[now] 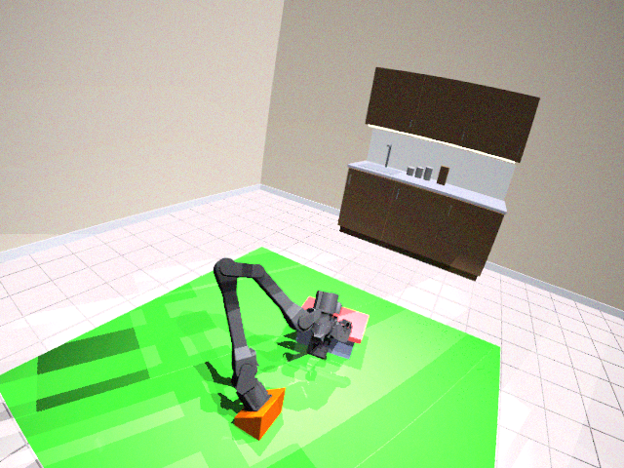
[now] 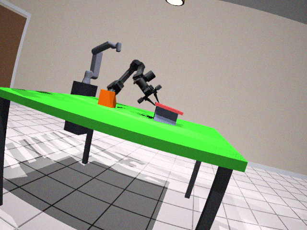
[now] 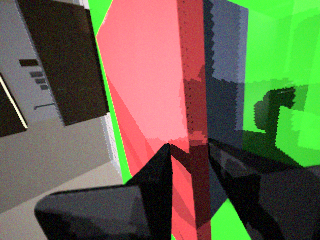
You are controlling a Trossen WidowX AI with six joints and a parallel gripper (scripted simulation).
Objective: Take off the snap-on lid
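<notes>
Now: the lid 7 cm ahead of my gripper tip and 2 cm to the left of it. The rest, counted from my gripper tip: storage box: 7 cm ahead, 5 cm below, 2 cm to the left.
</notes>
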